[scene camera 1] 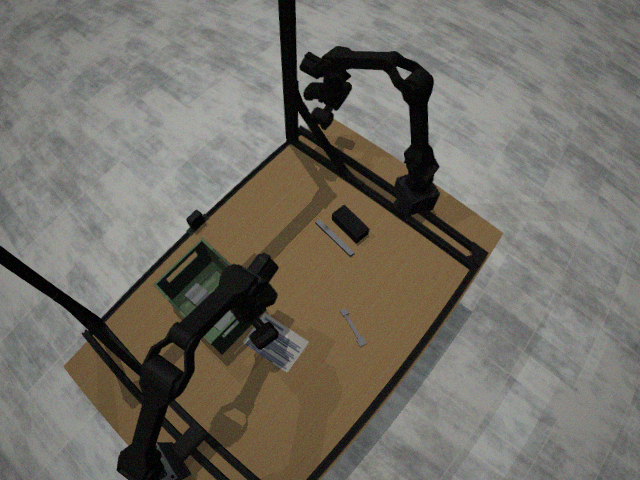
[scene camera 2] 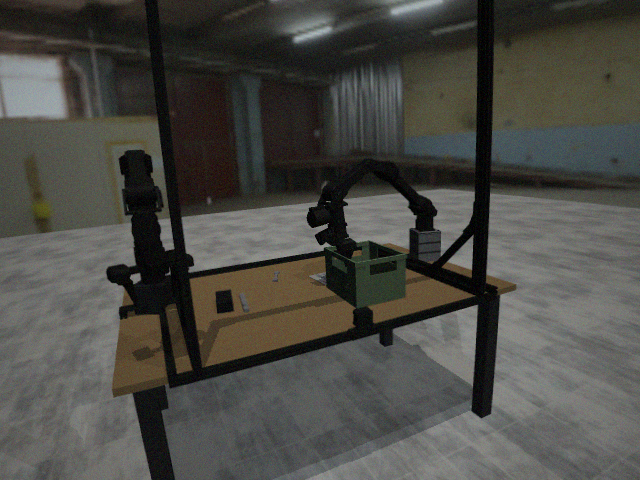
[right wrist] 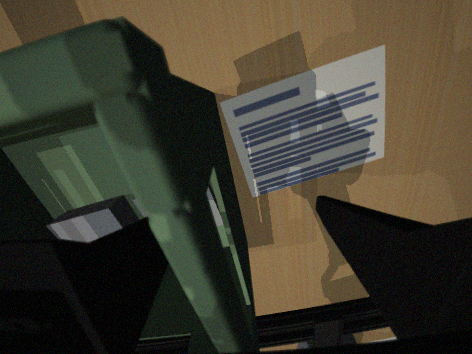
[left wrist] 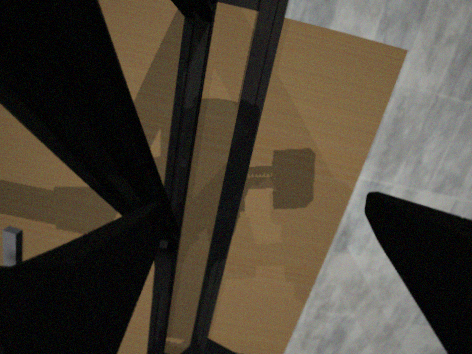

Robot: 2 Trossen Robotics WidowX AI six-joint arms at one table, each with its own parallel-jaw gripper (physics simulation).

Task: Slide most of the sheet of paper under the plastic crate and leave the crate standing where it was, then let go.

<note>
My left gripper (scene camera 2: pixel 156 301) is open and holds nothing. My right gripper (scene camera 1: pixel 247 324) is open and touches a green plastic crate (scene camera 2: pixel 367 280). A sheet of paper (scene camera 1: pixel 283 352) rests on the table.
The green plastic crate shows as well in scene camera 1 (scene camera 1: pixel 206 268) and in the right wrist view (right wrist: pixel 98 114). The sheet of paper shows as well in the right wrist view (right wrist: pixel 331 118). My left gripper is seen too in scene camera 1 (scene camera 1: pixel 330 119) and in the left wrist view (left wrist: pixel 263 207). The left wrist view misses the green plastic crate: it is out of frame. The left wrist view does not show the sheet of paper: it is out of frame.
</note>
